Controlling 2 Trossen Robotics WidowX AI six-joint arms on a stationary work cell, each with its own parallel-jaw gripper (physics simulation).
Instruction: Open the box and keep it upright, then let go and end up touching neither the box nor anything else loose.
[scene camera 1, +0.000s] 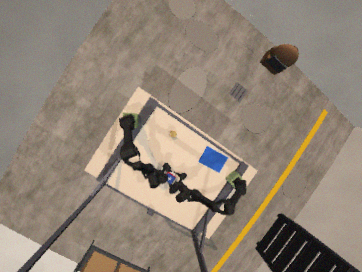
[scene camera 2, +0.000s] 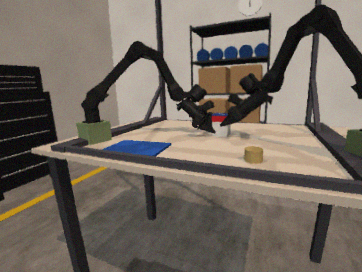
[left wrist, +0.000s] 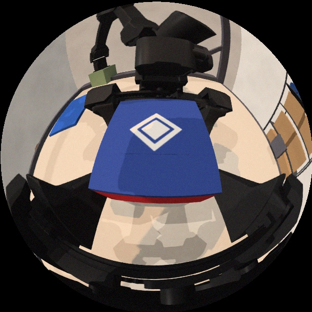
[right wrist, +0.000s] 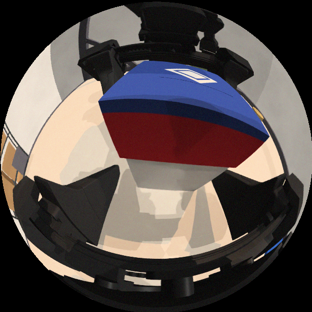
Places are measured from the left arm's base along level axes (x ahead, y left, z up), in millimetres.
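Pixels of known places: left gripper, fingertip midpoint: (scene camera 1: 168, 176) (scene camera 2: 222, 124); right gripper, fingertip midpoint: (scene camera 2: 217, 131); left arm's base, origin of the base link: (scene camera 1: 129, 120); right arm's base, origin of the base link: (scene camera 1: 237, 182) (scene camera 2: 93, 121).
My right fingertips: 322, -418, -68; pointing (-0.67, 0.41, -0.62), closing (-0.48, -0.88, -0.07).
Ahead of a thing's pixels: the offset from my right fingertips to its top centre, as dx, dy, dz. Level surfaces: height alone.
The box (scene camera 1: 171, 178) (scene camera 2: 220, 128) stands upright on the table with its lid on, between my grippers. The lid has a blue top (left wrist: 155, 172) (right wrist: 150, 82) with a white diamond and a red band; below it, the pale body (right wrist: 172, 175) shows in the right wrist view. My left gripper (scene camera 1: 164, 174) (scene camera 2: 225, 122) is open, its fingers spread at one end of the box; the lid covers part of them in its wrist view. My right gripper (scene camera 1: 178, 182) (scene camera 2: 211, 129) is open at the opposite end. Whether any finger touches the box is hidden.
A flat blue mat @[+341, +150, -6] (scene camera 1: 213, 159) (scene camera 2: 137, 148) (left wrist: 70, 116) and a small brass-coloured cylinder @[-6, +339, +21] (scene camera 1: 173, 134) (scene camera 2: 253, 154) lie apart from the box on the pale table @[dz -14] (scene camera 1: 200, 132) (scene camera 2: 200, 152). A dark frame rail (scene camera 2: 210, 172) runs along the table edge.
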